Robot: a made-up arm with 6 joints.
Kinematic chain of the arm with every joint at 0, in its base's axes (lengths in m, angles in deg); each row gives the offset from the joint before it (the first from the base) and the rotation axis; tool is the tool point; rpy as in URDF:
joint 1: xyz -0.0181 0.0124 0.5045 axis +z
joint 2: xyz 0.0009 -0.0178 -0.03 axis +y
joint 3: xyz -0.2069 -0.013 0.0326 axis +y
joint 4: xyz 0.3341 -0.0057 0.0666 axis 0.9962 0 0.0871
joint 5: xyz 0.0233 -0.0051 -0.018 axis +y
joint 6: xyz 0.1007 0.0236 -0.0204 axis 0.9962 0 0.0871
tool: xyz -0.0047 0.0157 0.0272 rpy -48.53 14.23 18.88
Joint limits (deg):
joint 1: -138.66..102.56
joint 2: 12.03..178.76
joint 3: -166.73..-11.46
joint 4: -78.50..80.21
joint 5: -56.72..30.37
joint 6: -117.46..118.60
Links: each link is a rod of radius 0.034 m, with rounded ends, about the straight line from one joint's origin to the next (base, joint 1, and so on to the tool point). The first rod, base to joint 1, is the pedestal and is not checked.
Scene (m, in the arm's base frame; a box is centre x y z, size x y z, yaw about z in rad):
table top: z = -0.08
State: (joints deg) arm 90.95 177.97 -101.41 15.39 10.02 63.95
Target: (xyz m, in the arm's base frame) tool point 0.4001 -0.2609 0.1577
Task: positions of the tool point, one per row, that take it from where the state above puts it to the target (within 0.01 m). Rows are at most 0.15 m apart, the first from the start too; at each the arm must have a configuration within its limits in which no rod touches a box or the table.
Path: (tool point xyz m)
1: 0.0872 0.3684 0.0305
2: 0.1753 0.3501 0.0440
3: 0.2598 0.3092 0.0581
4: 0.3348 0.2465 0.0730
5: 0.3948 0.1645 0.0887
6: 0.4345 0.0671 0.1050
7: 0.4500 -0.0406 0.1219
8: 0.4388 -0.1522 0.1395
9: 0.4001 -0.2609 0.1577

